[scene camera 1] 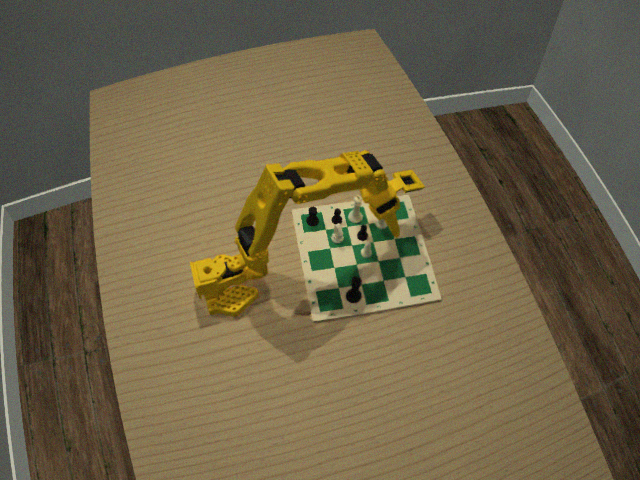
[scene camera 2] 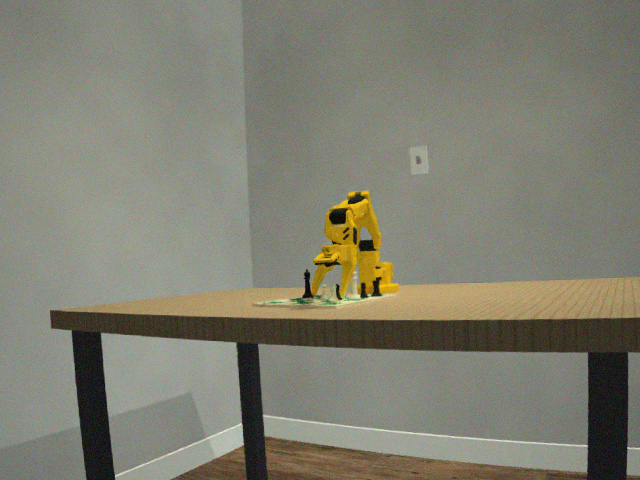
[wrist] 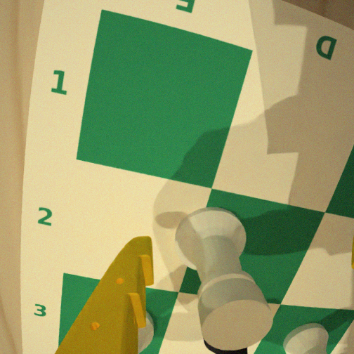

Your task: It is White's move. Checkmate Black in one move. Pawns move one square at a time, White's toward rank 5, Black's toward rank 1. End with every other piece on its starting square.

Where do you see a chessboard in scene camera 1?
At 398, 274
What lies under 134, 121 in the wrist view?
A chessboard.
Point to a chessboard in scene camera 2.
299, 302
